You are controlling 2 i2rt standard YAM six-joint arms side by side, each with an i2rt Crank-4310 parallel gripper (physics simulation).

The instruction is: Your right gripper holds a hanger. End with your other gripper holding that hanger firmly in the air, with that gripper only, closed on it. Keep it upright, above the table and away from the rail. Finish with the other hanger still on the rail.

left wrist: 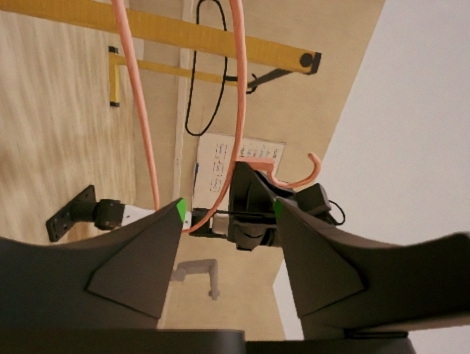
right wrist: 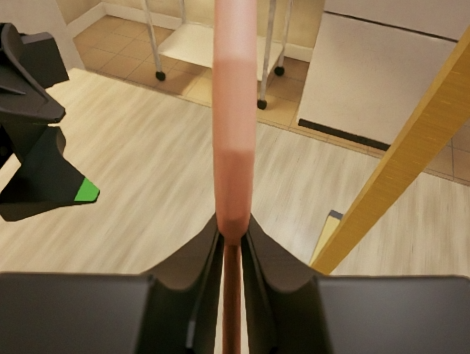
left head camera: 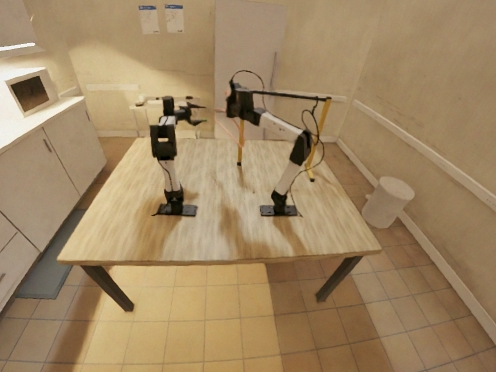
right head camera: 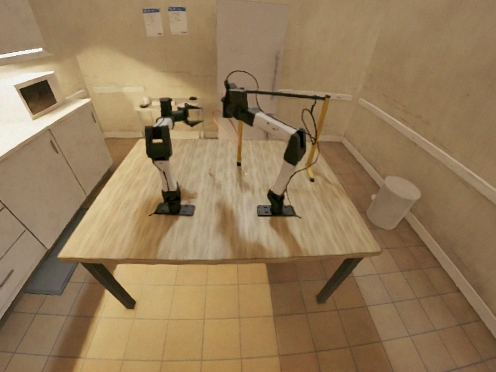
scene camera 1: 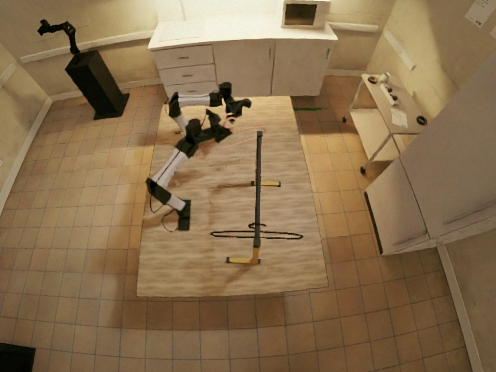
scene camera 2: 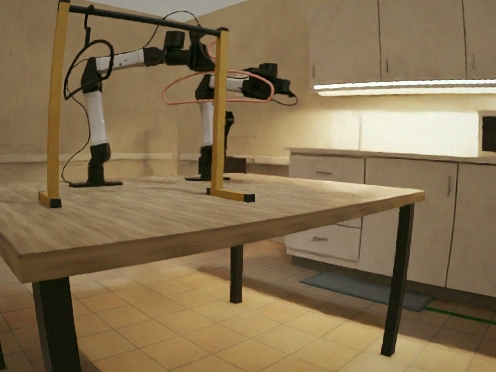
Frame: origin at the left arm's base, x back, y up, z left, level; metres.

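Seen in the pictures: left gripper, between the fingertips: (left wrist: pixel 230 201) (right wrist: pixel 83 160) (left head camera: pixel 206 113) (right head camera: pixel 203 114) (scene camera 1: pixel 233 119) (scene camera 2: pixel 241 78); right gripper, between the fingertips: (left wrist: pixel 241 159) (left head camera: pixel 226 111) (right head camera: pixel 223 111) (scene camera 1: pixel 232 131); left arm's base, origin of its link: (left head camera: pixel 177 210) (right head camera: pixel 175 210) (scene camera 2: pixel 207 179); right arm's base, origin of its link: (left wrist: pixel 73 210) (left head camera: pixel 278 211) (right head camera: pixel 275 211) (scene camera 1: pixel 184 215) (scene camera 2: pixel 95 185).
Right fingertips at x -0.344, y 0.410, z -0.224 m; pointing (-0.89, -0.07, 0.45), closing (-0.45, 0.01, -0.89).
Pixels of each thing's top centre, then the offset from my right fingertips to it. Level surfaces: height alone.
- pink hanger, centre of its top: (left wrist: pixel 317 174) (scene camera 2: pixel 217 39) dx +0.007, dy +0.106, dz -0.004 m
- dark rail, centre of its top: (scene camera 2: pixel 150 17) (left wrist: pixel 267 79) (scene camera 1: pixel 258 182) (right head camera: pixel 285 92) (left head camera: pixel 287 93) dx -0.127, dy +0.087, dz -0.335 m
- wooden table, height of its surface: dy -0.410 m
The pink hanger (scene camera 2: pixel 192 103) (left wrist: pixel 241 75) (right wrist: pixel 234 125) is upright in the air, beside the rail's end. My right gripper (right wrist: pixel 232 211) is shut on its neck, just below the hook. My left gripper (left head camera: pixel 205 114) (right head camera: pixel 201 115) is open, facing the right gripper. In the left wrist view the hanger's near corner crosses the gap between the left fingertips and passes behind one finger; its depth is hard to tell. The black hanger (scene camera 1: pixel 225 233) (scene camera 2: pixel 112 57) hangs on the dark rail (left head camera: pixel 290 94) (scene camera 1: pixel 258 200) (scene camera 2: pixel 145 20), near its far end from the pink one.
Yellow posts (left head camera: pixel 241 145) (scene camera 2: pixel 218 125) (right wrist: pixel 400 145) carry the rail above the wooden table (left head camera: pixel 225 250) (scene camera 1: pixel 300 270). One post stands close to the pink hanger. A white cart (scene camera 1: pixel 367 135) stands beyond the table. A white bin (left head camera: pixel 390 200) stands on the floor beside it.
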